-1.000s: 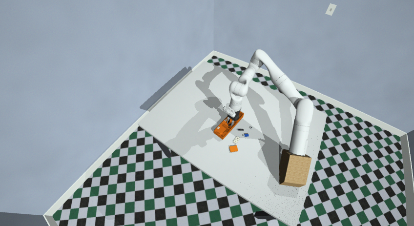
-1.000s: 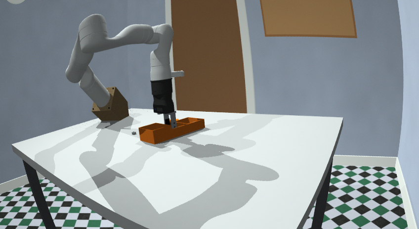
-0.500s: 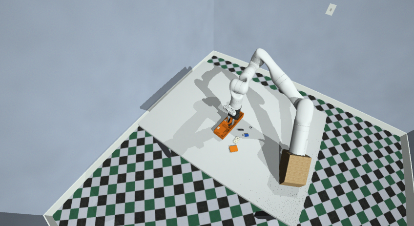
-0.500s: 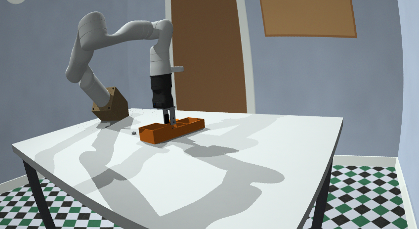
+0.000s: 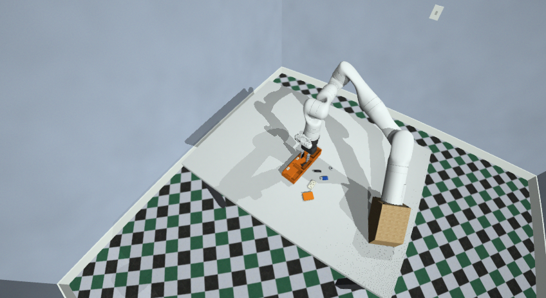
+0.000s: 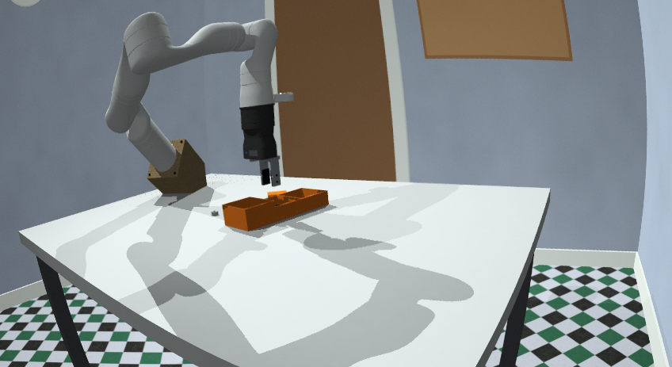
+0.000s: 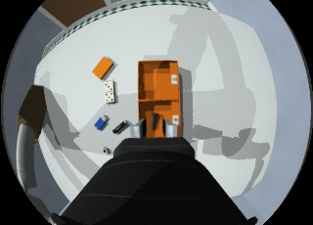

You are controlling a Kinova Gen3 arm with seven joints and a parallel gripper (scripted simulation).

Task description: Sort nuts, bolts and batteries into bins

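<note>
My hand is 15 cm past the grey nut, 8 cm above it and 3 cm to the left of it. From my hand the other things lie so: bolt (7 cm below); then orange bin (6 cm below, 1 cm ahead); then black cylinder (8 cm below, 8 cm behind, 1 cm to the left).
</note>
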